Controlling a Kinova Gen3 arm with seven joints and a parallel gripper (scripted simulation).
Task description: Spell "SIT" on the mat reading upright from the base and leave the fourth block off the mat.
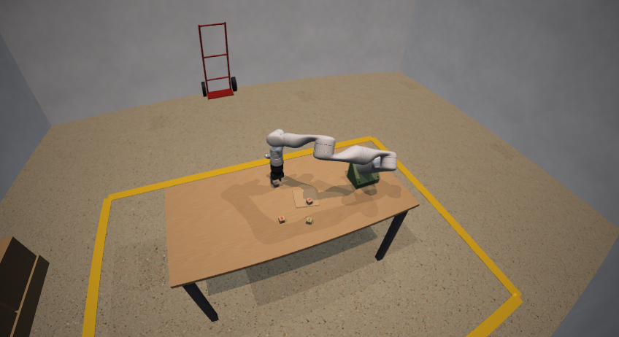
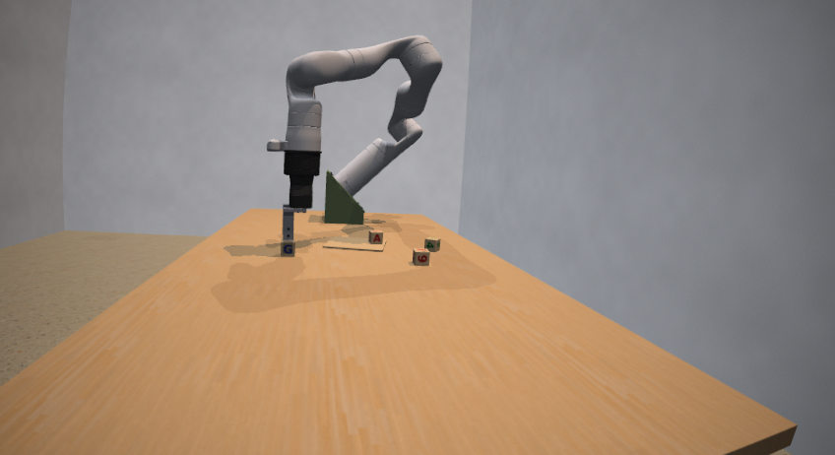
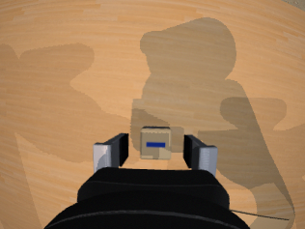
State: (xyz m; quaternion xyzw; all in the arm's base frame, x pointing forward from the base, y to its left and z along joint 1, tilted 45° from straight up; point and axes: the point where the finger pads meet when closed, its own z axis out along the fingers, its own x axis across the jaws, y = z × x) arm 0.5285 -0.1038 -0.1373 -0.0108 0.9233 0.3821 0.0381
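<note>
My hand is 40 mm above the blue-marked block. The rest, counted from my hand: green-marked block 340 mm to the left, 60 mm behind, 40 mm below; tan mat 170 mm to the left, 130 mm behind, 50 mm below; E block 270 mm to the left, 80 mm ahead, 40 mm below.
</note>
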